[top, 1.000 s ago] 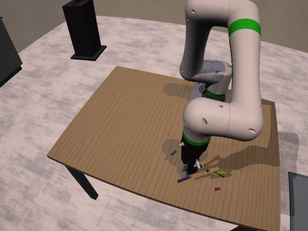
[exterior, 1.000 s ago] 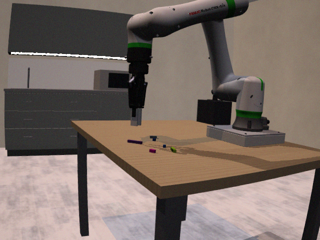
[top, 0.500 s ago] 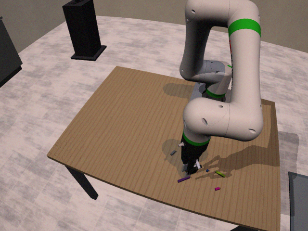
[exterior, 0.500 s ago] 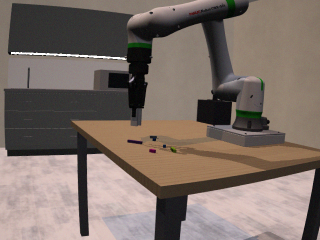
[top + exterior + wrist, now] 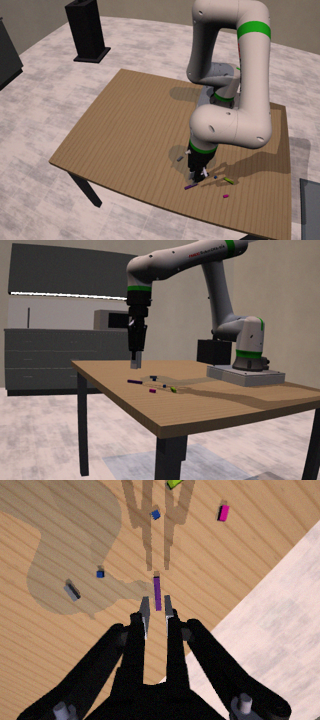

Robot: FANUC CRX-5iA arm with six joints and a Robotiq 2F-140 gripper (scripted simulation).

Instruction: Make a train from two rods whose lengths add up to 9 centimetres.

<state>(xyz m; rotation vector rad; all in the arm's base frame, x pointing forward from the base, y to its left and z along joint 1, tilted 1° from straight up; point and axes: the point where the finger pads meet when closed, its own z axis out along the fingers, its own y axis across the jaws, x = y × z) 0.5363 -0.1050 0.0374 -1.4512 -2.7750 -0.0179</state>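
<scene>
The purple rod is 9 cm below my hand. The rest, counted from my hand: grey rod: 13 cm behind, 9 cm below, 8 cm to the right; magenta rod: 16 cm to the left, 9 cm below, 2 cm ahead; lime rod: 17 cm to the left, 9 cm below, 6 cm behind.
</scene>
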